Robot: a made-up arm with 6 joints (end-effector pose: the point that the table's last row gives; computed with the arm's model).
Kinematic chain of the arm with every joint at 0, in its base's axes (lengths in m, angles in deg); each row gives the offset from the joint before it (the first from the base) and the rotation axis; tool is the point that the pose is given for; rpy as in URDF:
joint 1: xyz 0 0 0.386 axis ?
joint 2: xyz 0 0 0 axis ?
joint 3: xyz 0.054 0 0.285 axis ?
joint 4: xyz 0.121 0 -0.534 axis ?
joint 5: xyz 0 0 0 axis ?
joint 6: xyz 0.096 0 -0.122 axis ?
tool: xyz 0 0 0 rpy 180 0 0
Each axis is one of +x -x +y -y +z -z.
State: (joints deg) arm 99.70 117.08 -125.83 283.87 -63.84 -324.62
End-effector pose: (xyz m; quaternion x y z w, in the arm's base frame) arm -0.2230 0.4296 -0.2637 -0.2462 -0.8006 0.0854 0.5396
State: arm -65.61 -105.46 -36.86 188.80 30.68 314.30
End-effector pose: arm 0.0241 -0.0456 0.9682 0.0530 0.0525 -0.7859 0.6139
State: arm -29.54 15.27 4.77 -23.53 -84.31 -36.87
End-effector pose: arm 0.1991 -0.0527 0.1408 0.8193 0.1778 0.5239 0.1504
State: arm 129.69 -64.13 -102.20 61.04 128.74 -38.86
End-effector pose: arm -0.0077 -0.2034 1.0872 0.3450 -0.8542 -0.0007 0.3890
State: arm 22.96 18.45 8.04 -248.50 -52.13 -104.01
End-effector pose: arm 0.0204 -0.1482 0.1335 0.8173 0.2055 -0.2453 0.4792
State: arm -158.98 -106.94 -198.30 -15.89 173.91 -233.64
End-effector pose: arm 0.5719 0.2516 0.0969 -0.3670 -0.1918 0.8996 0.1390
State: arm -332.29 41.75 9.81 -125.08 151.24 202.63
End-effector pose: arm 0.0417 -0.1102 0.1094 0.5677 0.1164 0.8060 0.1207
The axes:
joint 1: +z
joint 2: +y
joint 3: +y
joint 4: -z
joint 5: +y
joint 6: -z

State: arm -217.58 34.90 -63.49 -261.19 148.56 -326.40
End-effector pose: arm -0.5338 0.2293 0.2360 0.2048 0.2537 -0.7782 0.5367
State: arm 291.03 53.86 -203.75 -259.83 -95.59 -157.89
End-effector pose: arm 0.0364 -0.4022 0.9303 0.2303 -0.7302 0.1065 0.6344
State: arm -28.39 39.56 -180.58 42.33 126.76 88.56
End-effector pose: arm 0.5394 -0.1727 0.9934 -0.6972 0.6579 0.0303 0.2832
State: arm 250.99 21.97 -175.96 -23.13 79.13 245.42
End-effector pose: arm -0.1738 -0.3818 1.2275 0.7814 -0.0517 -0.3876 0.4863
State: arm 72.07 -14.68 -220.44 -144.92 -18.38 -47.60
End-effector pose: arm -0.2361 -0.4878 1.0174 0.1692 -0.3069 0.4278 0.8332
